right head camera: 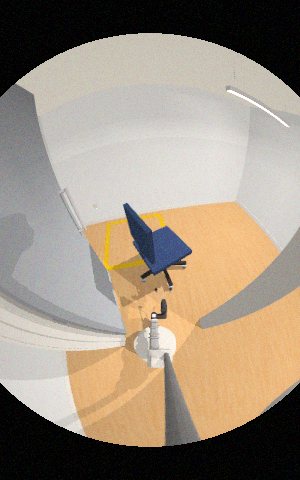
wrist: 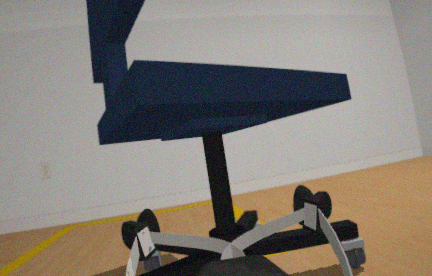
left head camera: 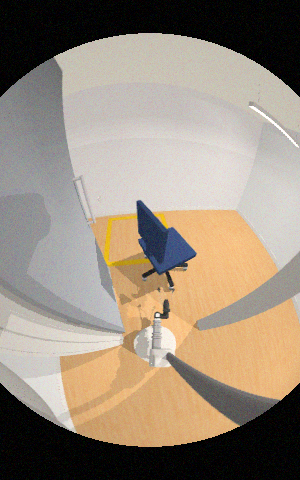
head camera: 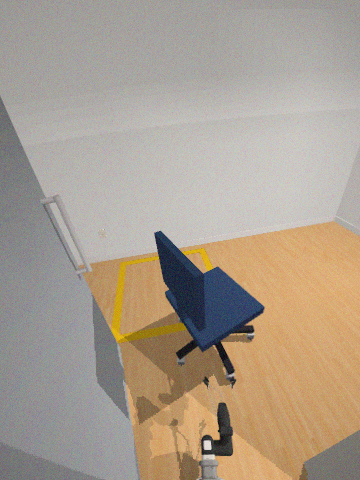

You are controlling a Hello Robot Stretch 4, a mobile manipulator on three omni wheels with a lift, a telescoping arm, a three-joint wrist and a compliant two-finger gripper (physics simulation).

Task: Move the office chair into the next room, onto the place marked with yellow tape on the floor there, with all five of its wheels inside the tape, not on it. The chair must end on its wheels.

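Places are measured from the robot's base along level axes (x ahead, y left, z up), in metres.
Where they show: gripper, fingertip midpoint: (right head camera: pixel 162 286) (wrist: pixel 225 213) (left head camera: pixel 165 287) (head camera: pixel 219 376).
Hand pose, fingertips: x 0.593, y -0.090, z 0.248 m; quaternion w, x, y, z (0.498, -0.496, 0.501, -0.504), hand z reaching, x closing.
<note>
After its pixels a point has its place.
The blue office chair (head camera: pixel 232 306) {x 0.926, y -0.217, z 0.442 m} (left head camera: pixel 176 251) {x 0.922, y -0.192, z 0.442 m} (right head camera: pixel 169 248) {x 0.944, y -0.179, z 0.442 m} (wrist: pixel 225 85) {x 0.737, y -0.121, z 0.408 m} stands upright on its wheels, its backrest to the left. Three wheels show outside the yellow tape, on its near side and to its right; the other wheels are hidden under the seat. The yellow tape outline (head camera: pixel 118 300) {x 1.415, y 0.813, z -0.027 m} (left head camera: pixel 107 242) {x 1.396, y 0.798, z -0.027 m} (right head camera: pixel 106 245) {x 1.434, y 0.813, z -0.027 m} lies behind and left of the chair, its near right corner hidden by the chair. My gripper (head camera: pixel 219 382) {x 0.593, y -0.090, z 0.248 m} (wrist: pixel 225 213) {x 0.593, y -0.090, z 0.248 m} is open, low at the near side of the chair's base. In the wrist view the chair's black column (wrist: pixel 217 180) {x 0.971, y -0.087, z 0.242 m} stands beyond the fingertips, with nothing held between them.
A grey door-like panel (head camera: pixel 45 310) {x 0.457, y 0.464, z 1.067 m} with a long handle (head camera: pixel 73 233) {x 0.857, y 0.555, z 1.103 m} stands close along the left. A white wall (head camera: pixel 200 175) {x 2.341, y -0.118, z 0.899 m} runs behind the tape. A grey block-like edge (head camera: pixel 335 457) {x 0.229, y -0.499, z 0.369 m} shows at the lower right. Wood floor (head camera: pixel 310 320) {x 1.096, y -0.934, z -0.027 m} extends right of the chair.
</note>
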